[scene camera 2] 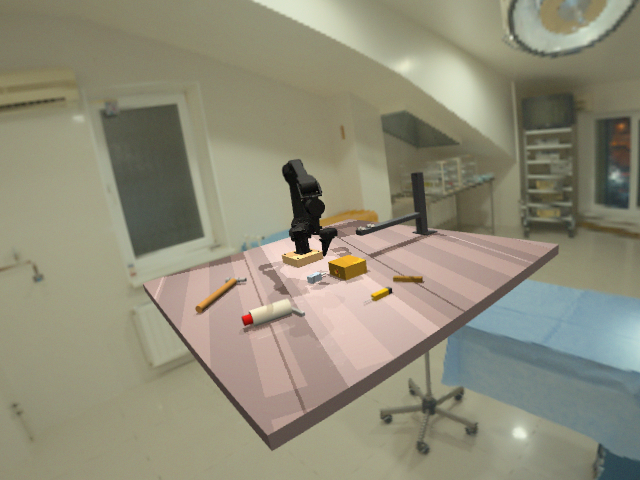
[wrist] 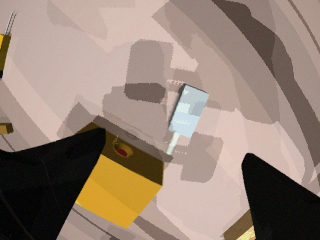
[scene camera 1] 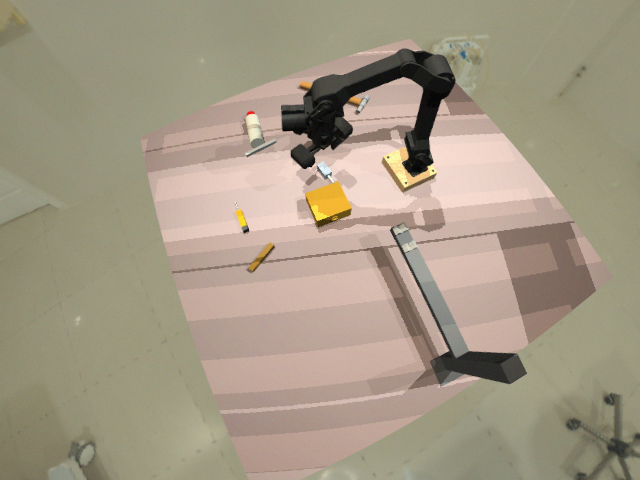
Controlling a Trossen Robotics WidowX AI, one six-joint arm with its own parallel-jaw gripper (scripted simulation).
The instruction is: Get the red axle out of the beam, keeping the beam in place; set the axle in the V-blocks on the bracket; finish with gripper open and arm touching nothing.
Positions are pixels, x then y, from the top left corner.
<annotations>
My gripper shows in scene camera 2 [314,255], in the wrist view [177,148] and in scene camera 1 [321,157]. A yellow beam shows in scene camera 2, in the wrist view [119,188] and in scene camera 1. One and the same spot on a grey bracket: [scene camera 1: 506,368] is [scene camera 2: 418,172]. One and the same spot on the yellow beam: [scene camera 2: 348,267] is [scene camera 1: 307,199].
</annotations>
